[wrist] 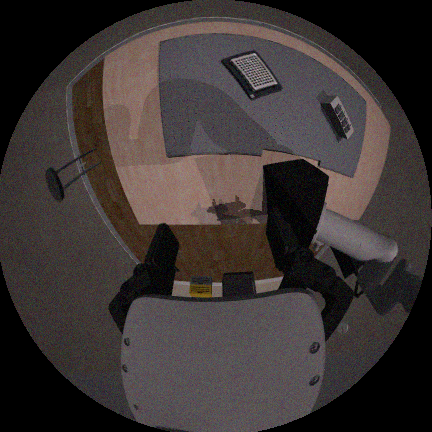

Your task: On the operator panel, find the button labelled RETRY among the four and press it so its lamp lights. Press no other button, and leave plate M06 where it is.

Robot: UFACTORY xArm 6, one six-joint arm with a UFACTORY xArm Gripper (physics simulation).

Observation:
I see my gripper and a pale operator panel.

